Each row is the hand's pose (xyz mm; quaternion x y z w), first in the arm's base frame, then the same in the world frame.
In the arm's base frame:
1: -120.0 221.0 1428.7 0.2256 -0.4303 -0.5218 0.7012
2: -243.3 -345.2 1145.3 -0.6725 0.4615 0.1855 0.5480
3: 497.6 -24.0 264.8 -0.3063 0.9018 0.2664 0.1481
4: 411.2 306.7 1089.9 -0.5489 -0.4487 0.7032 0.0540
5: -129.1 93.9 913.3 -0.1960 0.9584 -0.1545 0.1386
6: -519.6 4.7 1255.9 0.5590 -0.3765 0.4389 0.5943
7: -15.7 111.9 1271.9 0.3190 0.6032 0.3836 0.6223
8: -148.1 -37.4 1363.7 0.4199 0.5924 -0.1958 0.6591
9: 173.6 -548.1 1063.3 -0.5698 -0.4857 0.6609 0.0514
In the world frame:
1: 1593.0 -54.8 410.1 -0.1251 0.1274 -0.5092 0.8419
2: 1336.3 -646.3 425.4 -0.4247 0.6630 0.6033 0.1267
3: 594.8 -307.2 -447.9 0.1189 -0.7710 -0.4150 0.4681
4: 1358.7 62.3 -169.3 0.0461 -0.3497 0.8899 0.2893
5: 1097.3 -212.9 304.3 0.3028 -0.8184 -0.0199 0.4880
6: 1363.0 -319.3 746.9 0.7356 0.1129 0.0171 0.6677
7: 1468.6 -162.3 267.5 0.4593 0.8746 0.1353 0.0755
8: 1544.2 -318.1 402.6 0.1722 0.8999 -0.3743 0.1431
9: 1353.4 -811.8 -15.1 0.0053 -0.3808 0.8700 0.3133

